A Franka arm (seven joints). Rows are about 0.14 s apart.
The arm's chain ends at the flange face. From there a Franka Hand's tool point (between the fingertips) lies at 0.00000 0.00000 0.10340 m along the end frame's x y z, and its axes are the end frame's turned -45 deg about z.
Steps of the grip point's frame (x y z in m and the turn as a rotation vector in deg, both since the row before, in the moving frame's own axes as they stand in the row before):
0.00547, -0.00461, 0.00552, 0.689, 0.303, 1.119
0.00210, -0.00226, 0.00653, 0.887, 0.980, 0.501
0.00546, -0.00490, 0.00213, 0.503, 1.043, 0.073
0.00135, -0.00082, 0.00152, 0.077, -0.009, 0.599
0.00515, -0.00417, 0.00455, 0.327, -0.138, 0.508
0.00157, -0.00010, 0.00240, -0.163, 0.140, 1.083
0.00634, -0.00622, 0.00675, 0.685, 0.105, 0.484
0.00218, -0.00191, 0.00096, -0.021, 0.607, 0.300
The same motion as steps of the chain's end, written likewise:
0.00109, -0.00586, 0.00553, 0.701, -0.273, 1.119
-0.00024, -0.00070, 0.00656, 1.320, 0.066, 0.501
-0.00029, -0.00535, 0.00215, 1.093, 0.382, 0.073
0.00048, -0.00145, 0.00152, 0.048, -0.061, 0.599
0.00129, -0.00635, 0.00455, 0.134, -0.329, 0.508
0.00065, -0.00121, 0.00240, -0.016, 0.214, 1.083
0.00082, -0.00787, 0.00676, 0.559, -0.410, 0.484
-0.00061, -0.00215, 0.00097, 0.414, 0.444, 0.300

